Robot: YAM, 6 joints.
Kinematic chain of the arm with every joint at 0, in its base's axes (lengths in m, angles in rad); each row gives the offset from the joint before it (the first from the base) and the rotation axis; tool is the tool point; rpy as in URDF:
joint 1: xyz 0 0 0.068 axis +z
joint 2: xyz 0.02 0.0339 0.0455 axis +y
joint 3: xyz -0.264 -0.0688 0 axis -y
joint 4: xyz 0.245 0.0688 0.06 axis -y
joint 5: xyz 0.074 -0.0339 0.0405 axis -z
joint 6: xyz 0.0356 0 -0.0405 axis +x
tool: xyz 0 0 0 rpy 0 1.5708 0
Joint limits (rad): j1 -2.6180..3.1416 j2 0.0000..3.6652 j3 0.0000..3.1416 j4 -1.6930..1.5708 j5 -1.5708..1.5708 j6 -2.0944..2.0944
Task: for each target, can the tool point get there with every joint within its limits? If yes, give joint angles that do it. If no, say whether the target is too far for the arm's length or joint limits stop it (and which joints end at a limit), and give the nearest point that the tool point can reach.
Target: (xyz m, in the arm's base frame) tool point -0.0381 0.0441 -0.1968
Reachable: yes | joints 1.9816 3.3247 0.6378 0.8245 -0.5075 0.8022
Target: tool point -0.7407 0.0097 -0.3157
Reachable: no: too far | nearest point -0.5583 0.0073 -0.2056 | short by 0.213 m
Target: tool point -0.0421 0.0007 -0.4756
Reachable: no: joint limits stop it (at a limit: joint 2) | nearest point -0.0996 0.0017 -0.3482 | short by 0.140 m
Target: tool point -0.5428 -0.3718 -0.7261
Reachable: no: too far | nearest point -0.3546 -0.2429 -0.3317 | short by 0.456 m
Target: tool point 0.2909 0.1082 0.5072
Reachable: yes | joints 0.3046 1.4533 1.7630 -0.3129 -0.4640 -0.4980
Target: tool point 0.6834 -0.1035 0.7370
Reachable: no: too far | nearest point 0.4731 -0.0717 0.5394 | short by 0.290 m
